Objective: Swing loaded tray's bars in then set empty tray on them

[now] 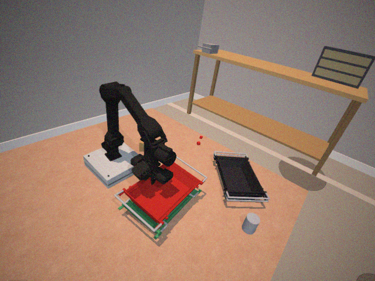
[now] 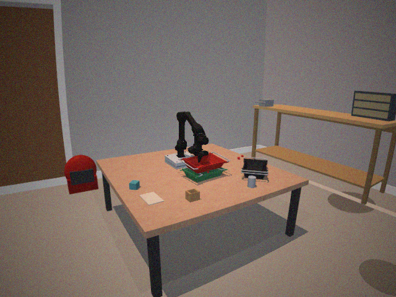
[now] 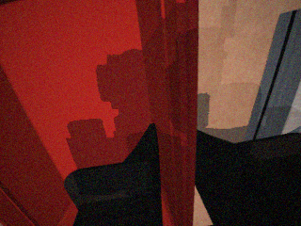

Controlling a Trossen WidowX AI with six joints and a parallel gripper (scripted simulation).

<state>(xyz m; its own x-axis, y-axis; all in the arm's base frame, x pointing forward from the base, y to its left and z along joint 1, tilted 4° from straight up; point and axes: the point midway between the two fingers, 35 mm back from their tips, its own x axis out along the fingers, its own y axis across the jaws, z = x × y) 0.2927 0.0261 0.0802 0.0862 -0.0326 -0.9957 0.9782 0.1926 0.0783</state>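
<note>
The red tray is 80 mm ahead of my gripper tip, 20 mm to the left of it and 20 mm above it. The rest, counted from my gripper tip: grey cylinder: 380 mm ahead, 230 mm to the left, 60 mm below; tan box: 350 mm behind, 220 mm to the left, 60 mm below; teal cube: 80 mm ahead, 520 mm to the right, 70 mm below.
</note>
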